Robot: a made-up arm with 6 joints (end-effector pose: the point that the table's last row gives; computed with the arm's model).
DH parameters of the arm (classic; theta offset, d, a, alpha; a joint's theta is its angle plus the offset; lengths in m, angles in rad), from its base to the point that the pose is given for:
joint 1: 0 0.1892 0 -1.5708
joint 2: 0.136 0 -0.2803 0
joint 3: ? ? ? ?
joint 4: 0 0.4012 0 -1.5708
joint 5: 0 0 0.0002 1.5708
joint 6: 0 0.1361 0 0
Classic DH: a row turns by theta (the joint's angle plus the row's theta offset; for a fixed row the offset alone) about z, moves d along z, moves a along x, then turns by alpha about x.
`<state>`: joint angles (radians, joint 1 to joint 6).
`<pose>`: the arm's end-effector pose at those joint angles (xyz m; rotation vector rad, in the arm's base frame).
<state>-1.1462 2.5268 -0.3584 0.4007 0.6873 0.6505</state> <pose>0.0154 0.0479 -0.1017 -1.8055 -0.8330 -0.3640</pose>
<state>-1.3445 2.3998 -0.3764 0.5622 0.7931 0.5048</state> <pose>0.0525 0.0027 -0.0982 -1.9853 -0.6600 -0.6611</pose>
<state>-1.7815 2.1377 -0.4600 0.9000 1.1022 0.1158</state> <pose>0.0655 -0.1487 -0.0585 -2.3956 -0.4048 -1.4461</pose>
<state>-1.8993 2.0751 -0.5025 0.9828 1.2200 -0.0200</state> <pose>0.0458 -0.1953 -0.0352 -2.5216 -0.4178 -1.6957</pose>
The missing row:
joint 3: 1.3476 0 -0.0352 1.5708
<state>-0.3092 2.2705 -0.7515 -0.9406 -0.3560 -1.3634</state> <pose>0.3389 -0.0682 -0.1378 -2.3252 1.4682 -0.3645</pose>
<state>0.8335 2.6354 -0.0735 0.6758 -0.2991 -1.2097</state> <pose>-0.0589 -0.1020 -0.0902 1.6513 -1.8565 0.3478</pose>
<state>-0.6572 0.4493 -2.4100 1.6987 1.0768 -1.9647</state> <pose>-0.3171 0.3949 0.7344 -1.2047 -0.3712 -1.0604</pose>
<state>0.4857 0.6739 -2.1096 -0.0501 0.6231 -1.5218</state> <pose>-0.1083 -0.0617 0.9011 -0.5856 0.3909 -1.0443</pose>
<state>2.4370 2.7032 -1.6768 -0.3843 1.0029 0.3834</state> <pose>-0.3455 0.3502 -0.1522 -2.6271 1.1398 -0.5916</pose>
